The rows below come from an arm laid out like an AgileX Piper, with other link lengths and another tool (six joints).
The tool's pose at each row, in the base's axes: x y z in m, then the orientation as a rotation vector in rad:
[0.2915, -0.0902, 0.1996, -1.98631, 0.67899, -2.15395]
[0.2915, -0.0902, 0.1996, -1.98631, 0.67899, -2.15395]
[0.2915, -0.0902, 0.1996, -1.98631, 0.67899, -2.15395]
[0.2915, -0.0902, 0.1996, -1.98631, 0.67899, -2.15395]
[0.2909, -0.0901, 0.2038, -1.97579, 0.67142, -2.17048]
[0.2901, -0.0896, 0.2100, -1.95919, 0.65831, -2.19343]
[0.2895, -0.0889, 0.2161, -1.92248, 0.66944, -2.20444]
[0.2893, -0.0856, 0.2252, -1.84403, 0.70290, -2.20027]
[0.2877, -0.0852, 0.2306, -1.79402, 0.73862, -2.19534]
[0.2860, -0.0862, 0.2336, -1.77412, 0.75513, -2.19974]
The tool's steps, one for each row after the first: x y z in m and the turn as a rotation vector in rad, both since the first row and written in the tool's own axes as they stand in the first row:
[0.0000, 0.0000, 0.0000, 0.00000, 0.00000, 0.00000]
[0.0000, 0.0000, 0.0000, 0.00000, 0.00000, 0.00000]
[0.0000, 0.0000, 0.0000, 0.00000, 0.00000, 0.00000]
[0.0039, -0.0017, -0.0005, 0.00447, 0.01257, -0.00470]
[0.0094, -0.0045, -0.0012, 0.01300, 0.03047, -0.01093]
[0.0148, -0.0075, -0.0018, 0.01939, 0.05051, 0.00795]
[0.0218, -0.0141, -0.0024, 0.03476, 0.07896, 0.06573]
[0.0268, -0.0164, -0.0039, 0.03525, 0.09781, 0.10752]
[0.0301, -0.0164, -0.0053, 0.03170, 0.10939, 0.12102]

